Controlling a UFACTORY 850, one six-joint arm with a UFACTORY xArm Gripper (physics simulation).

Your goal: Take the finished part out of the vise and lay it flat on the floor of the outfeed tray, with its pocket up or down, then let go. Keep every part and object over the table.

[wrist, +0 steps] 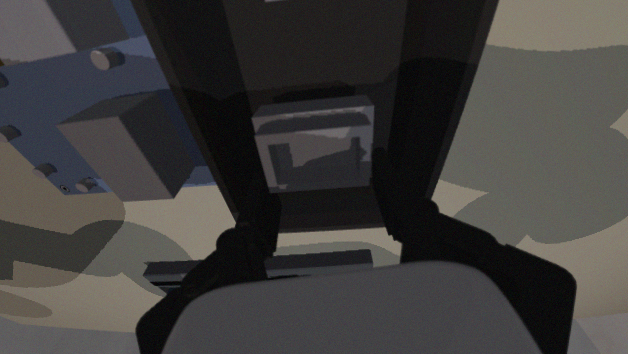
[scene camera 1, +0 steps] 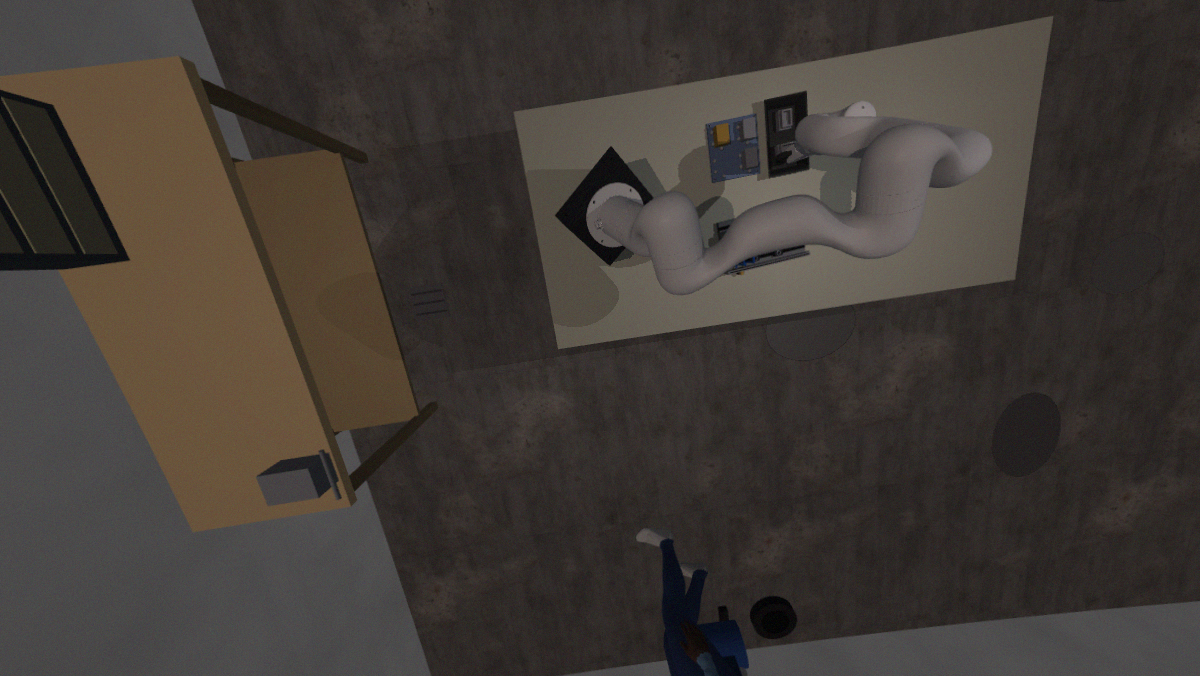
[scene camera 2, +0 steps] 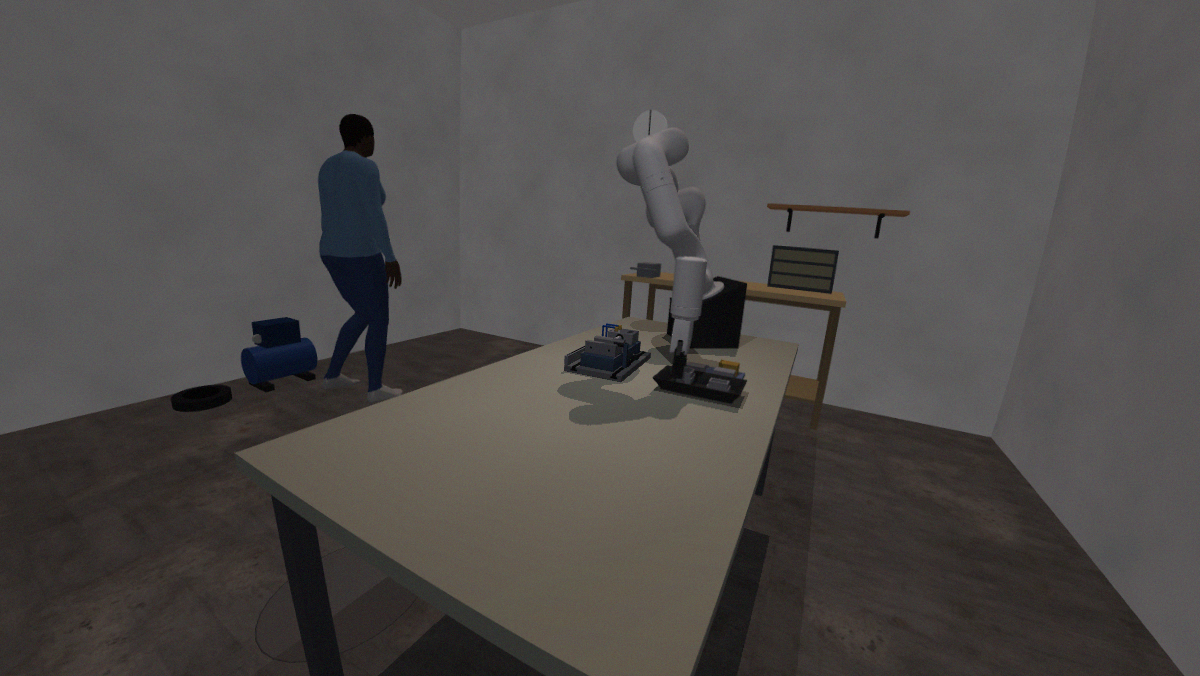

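My gripper point(scene camera 1: 786, 156) point(scene camera 2: 680, 359) point(wrist: 321, 178) is shut on the finished part point(wrist: 316, 150), a grey square block with its pocket facing the wrist camera. The part is low inside the black outfeed tray point(scene camera 1: 775, 138) point(scene camera 2: 681, 382) point(wrist: 320, 55), near the tray's end towards the vise. It looks roughly level, and its shadow lies close behind it. I cannot tell whether its underside touches the tray floor. Another grey part point(scene camera 1: 784, 118) point(scene camera 2: 719, 383) lies at the tray's other end. The vise point(scene camera 1: 768, 256) point(scene camera 2: 606, 356) point(wrist: 320, 261) is partly hidden by the arm from above and by the gripper in the wrist view.
A blue board point(scene camera 1: 728, 164) point(wrist: 50, 100) with grey blocks and a yellow block point(scene camera 1: 721, 134) point(scene camera 2: 728, 366) stands beside the tray. The arm's black base point(scene camera 1: 583, 214) point(scene camera 2: 726, 314) is at the table's end. A person point(scene camera 1: 671, 587) point(scene camera 2: 352, 209) is away from the table.
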